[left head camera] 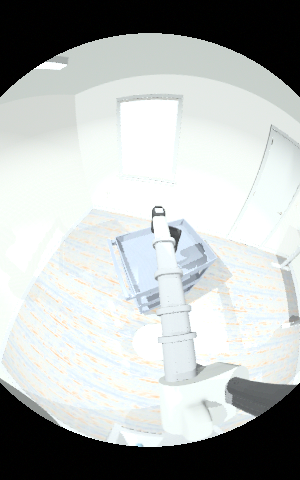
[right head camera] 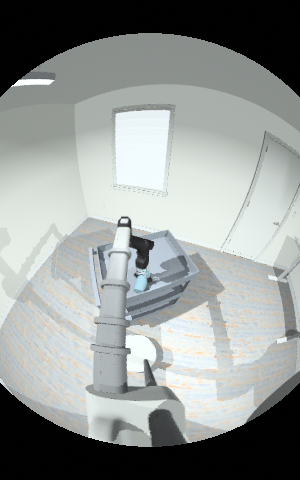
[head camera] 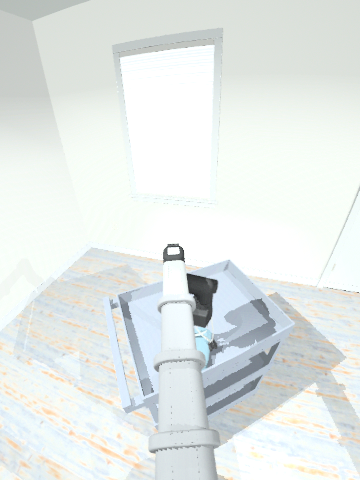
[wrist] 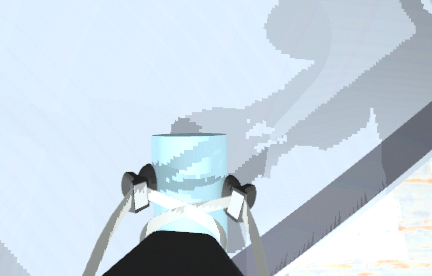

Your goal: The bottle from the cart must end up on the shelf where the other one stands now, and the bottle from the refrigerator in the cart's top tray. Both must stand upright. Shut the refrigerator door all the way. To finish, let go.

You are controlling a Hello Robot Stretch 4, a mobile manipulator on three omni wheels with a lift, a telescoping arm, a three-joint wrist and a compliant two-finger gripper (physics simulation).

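Pixels of known places: gripper, fingertip midpoint: [right head camera: 142,278] [head camera: 200,345] [wrist: 190,184]; robot's base, link origin: [left head camera: 152,340] [right head camera: 135,351].
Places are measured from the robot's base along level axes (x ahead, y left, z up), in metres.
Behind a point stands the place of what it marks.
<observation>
A light blue bottle [head camera: 201,345] @(x 0.473, y -0.079, z 0.836 m) [right head camera: 140,283] @(x 0.443, y -0.070, z 0.837 m) [wrist: 189,160] @(x 0.527, y -0.090, z 0.837 m) is at the top tray of the grey-blue cart [head camera: 240,358] @(x 0.432, y -0.216, z 0.794 m) [right head camera: 160,290] @(x 0.421, y -0.193, z 0.778 m) [wrist: 330,200] @(x 0.438, y -0.214, z 0.796 m), near one side wall. My gripper [right head camera: 143,276] @(x 0.498, y -0.081, z 0.793 m) [wrist: 190,184] @(x 0.498, y -0.081, z 0.793 m) is shut on it, one fingertip pad against each side in the wrist view. The arm hides part of the bottle in the head view. I cannot tell whether it is exactly upright or whether its end touches the tray floor. The refrigerator, its shelf and the other bottle cannot be made out.
The telescoping arm [head camera: 181,395] @(x 0.198, y 0.000, z 1.214 m) [left head camera: 172,320] @(x 0.122, y 0.010, z 1.217 m) [right head camera: 110,330] @(x 0.125, y -0.004, z 1.217 m) reaches over the tray. The cart's handle bar [head camera: 116,350] @(x 0.472, y 0.222, z 0.837 m) is on its left side. A window [head camera: 170,125] @(x 2.010, y -0.028, z 1.450 m) is in the wall behind the cart, and a door [left head camera: 272,185] @(x 1.326, y -1.800, z 1.242 m) [right head camera: 260,200] @(x 1.356, y -1.721, z 1.113 m) stands at the right.
</observation>
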